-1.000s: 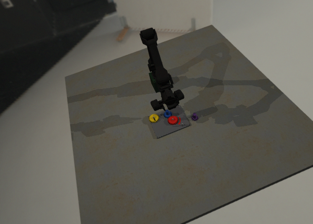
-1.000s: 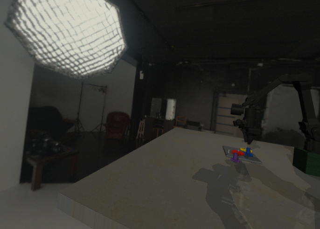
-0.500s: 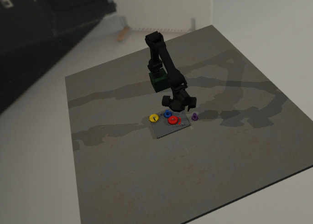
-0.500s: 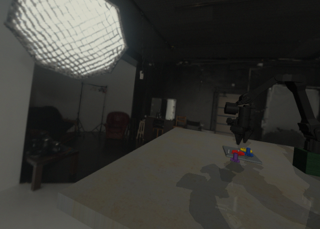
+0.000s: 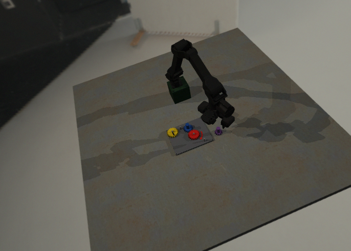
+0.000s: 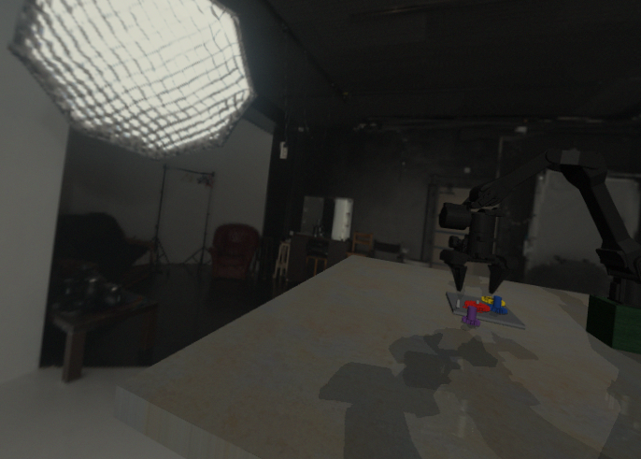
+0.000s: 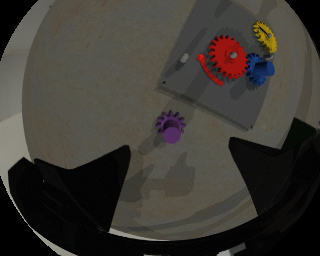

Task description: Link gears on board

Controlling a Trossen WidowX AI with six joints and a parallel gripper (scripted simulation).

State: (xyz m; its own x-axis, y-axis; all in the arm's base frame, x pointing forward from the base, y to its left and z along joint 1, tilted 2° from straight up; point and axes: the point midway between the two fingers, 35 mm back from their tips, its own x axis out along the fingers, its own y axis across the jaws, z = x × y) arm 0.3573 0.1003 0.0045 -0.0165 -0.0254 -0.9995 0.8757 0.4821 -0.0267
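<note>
My gripper tip is 1 cm to the right of the purple gear and 6 cm above it. From my gripper tip the other things lie so: red arrow: 1 cm behind, 9 cm to the right, 7 cm below; blue gear: 8 cm behind, 13 cm to the right, 5 cm below; red gear: 3 cm behind, 12 cm to the right, 6 cm below.
</note>
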